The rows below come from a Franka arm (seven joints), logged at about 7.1 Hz.
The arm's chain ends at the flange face. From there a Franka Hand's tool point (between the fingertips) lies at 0.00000 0.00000 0.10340 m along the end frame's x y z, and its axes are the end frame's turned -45 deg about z.
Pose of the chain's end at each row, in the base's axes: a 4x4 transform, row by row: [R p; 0 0 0 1], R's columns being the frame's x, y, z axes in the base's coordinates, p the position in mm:
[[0.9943, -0.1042, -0.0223, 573.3], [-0.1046, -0.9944, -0.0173, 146.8], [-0.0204, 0.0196, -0.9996, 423.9], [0, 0, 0, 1]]
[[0.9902, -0.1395, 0.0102, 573.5], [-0.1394, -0.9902, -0.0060, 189.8], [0.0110, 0.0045, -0.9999, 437.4], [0, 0, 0, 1]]
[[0.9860, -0.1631, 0.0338, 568.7], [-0.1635, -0.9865, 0.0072, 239.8], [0.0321, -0.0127, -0.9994, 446.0], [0, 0, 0, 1]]
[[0.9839, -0.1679, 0.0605, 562.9], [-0.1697, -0.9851, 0.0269, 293.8], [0.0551, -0.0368, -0.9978, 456.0], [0, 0, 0, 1]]
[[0.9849, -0.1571, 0.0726, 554.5], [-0.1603, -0.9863, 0.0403, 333.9], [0.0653, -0.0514, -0.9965, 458.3], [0, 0, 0, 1]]
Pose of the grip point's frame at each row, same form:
[[0.7768, 0.6294, -0.0223, 571.0], [0.6292, -0.7771, -0.0173, 145.0], [-0.0283, -0.0006, -0.9996, 320.5], [0, 0, 0, 1]]
[[0.7988, 0.6015, 0.0102, 574.6], [0.6016, -0.7987, -0.0060, 189.2], [0.0046, 0.0110, -0.9999, 334.0], [0, 0, 0, 1]]
[[0.8125, 0.5819, 0.0338, 572.2], [0.5819, -0.8132, 0.0072, 240.5], [0.0317, 0.0137, -0.9994, 342.7], [0, 0, 0, 1]]
[[0.8144, 0.5770, 0.0605, 569.2], [0.5766, -0.8166, 0.0269, 296.6], [0.0650, 0.0129, -0.9978, 352.8], [0, 0, 0, 1]]
[[0.8075, 0.5853, 0.0726, 562.0], [0.5841, -0.8108, 0.0403, 338.1], [0.0825, 0.0098, -0.9965, 355.3], [0, 0, 0, 1]]

